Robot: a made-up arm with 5 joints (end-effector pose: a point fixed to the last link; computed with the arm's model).
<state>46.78 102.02 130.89 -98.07 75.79</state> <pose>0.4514 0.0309 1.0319 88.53 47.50 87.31</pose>
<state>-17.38 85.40 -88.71 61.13 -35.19</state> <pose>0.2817 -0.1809 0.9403 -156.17 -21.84 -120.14</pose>
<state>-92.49 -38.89 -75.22 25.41 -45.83</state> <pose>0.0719 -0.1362 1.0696 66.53 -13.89 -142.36</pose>
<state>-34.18 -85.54 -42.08 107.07 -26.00</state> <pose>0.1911 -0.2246 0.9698 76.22 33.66 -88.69</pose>
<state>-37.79 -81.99 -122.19 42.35 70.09</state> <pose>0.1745 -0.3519 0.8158 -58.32 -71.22 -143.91</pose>
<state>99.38 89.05 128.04 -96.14 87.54</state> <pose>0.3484 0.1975 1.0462 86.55 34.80 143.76</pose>
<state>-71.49 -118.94 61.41 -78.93 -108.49</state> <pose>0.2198 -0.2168 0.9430 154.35 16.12 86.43</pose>
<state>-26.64 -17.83 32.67 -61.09 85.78</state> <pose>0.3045 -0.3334 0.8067 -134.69 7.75 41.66</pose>
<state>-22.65 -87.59 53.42 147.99 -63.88</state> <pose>0.1329 -0.1875 0.8877 -99.48 52.84 35.34</pose>
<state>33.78 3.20 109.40 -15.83 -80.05</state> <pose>0.4355 0.0019 0.9540 68.56 27.80 169.81</pose>
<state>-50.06 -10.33 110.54 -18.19 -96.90</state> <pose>0.3133 -0.2023 1.0260 116.05 40.72 118.06</pose>
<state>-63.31 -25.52 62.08 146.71 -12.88</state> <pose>0.1194 -0.3002 0.9832 152.61 24.65 -3.04</pose>
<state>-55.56 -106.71 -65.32 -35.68 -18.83</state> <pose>0.1863 -0.1875 0.8541 -95.63 12.90 -146.16</pose>
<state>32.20 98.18 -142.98 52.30 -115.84</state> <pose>0.5208 0.0099 0.8785 -117.07 41.29 -108.89</pose>
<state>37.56 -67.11 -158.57 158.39 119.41</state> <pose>0.5438 -0.0822 0.9088 41.23 -13.55 -143.84</pose>
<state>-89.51 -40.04 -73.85 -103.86 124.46</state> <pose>-0.0448 -0.0806 1.0778 140.55 15.14 -121.11</pose>
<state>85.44 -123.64 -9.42 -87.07 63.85</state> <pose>0.4254 -0.0298 0.7956 -35.83 36.59 -167.80</pose>
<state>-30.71 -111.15 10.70 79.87 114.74</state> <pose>0.2300 -0.0111 0.8612 -106.39 49.37 -102.48</pose>
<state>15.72 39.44 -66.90 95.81 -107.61</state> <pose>0.5458 -0.1425 0.8080 -92.24 -36.62 -103.17</pose>
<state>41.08 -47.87 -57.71 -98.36 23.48</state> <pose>0.3297 -0.0505 0.7484 -131.52 35.40 -7.02</pose>
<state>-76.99 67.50 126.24 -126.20 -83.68</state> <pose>0.0170 -0.1948 0.9624 -163.53 9.63 -30.43</pose>
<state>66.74 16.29 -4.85 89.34 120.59</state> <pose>0.3322 0.2623 0.9262 17.25 -8.13 -1.10</pose>
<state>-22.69 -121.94 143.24 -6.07 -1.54</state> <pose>0.2499 -0.2930 0.9424 117.24 -50.39 67.79</pose>
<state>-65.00 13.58 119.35 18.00 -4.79</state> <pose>0.0909 -0.1751 1.0517 1.76 52.54 43.95</pose>
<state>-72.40 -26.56 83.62 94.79 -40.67</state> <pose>0.1146 -0.3004 0.9944 137.57 18.64 22.22</pose>
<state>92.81 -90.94 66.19 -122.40 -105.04</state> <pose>0.2850 0.1239 0.9657 57.44 31.79 -142.75</pose>
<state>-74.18 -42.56 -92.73 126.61 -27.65</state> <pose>0.0981 -0.1536 0.9461 152.86 -32.49 -161.25</pose>
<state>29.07 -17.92 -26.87 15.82 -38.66</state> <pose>0.4421 -0.0600 0.9194 64.30 23.09 21.17</pose>
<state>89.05 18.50 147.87 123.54 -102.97</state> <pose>0.3512 0.2379 0.7168 -171.21 -21.27 -145.02</pose>
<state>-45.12 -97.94 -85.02 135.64 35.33</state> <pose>0.2488 -0.2464 0.9705 39.41 -9.43 -145.03</pose>
